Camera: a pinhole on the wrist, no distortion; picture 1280 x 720 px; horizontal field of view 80.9 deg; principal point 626.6 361.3 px. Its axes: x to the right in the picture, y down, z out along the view. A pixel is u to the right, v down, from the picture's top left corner.
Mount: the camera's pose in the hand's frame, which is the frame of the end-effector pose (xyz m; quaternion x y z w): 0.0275 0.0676 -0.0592 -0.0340 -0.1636 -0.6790 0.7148
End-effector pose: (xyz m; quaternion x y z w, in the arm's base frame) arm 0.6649 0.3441 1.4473 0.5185 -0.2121 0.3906 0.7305
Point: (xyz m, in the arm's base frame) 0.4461 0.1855 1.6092
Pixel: 367 255
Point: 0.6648 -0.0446 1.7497
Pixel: 778 580
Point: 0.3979 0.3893 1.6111
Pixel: outside the picture
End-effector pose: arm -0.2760 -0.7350 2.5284 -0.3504 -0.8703 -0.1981 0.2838
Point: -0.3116 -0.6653 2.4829
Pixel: 1187 488
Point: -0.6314 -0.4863 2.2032
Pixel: 1207 658
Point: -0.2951 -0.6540 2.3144
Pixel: 996 172
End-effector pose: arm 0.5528 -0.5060 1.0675 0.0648 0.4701 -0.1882 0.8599
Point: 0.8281 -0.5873 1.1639
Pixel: 966 614
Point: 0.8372 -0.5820 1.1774
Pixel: 941 589
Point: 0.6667 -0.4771 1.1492
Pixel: 844 300
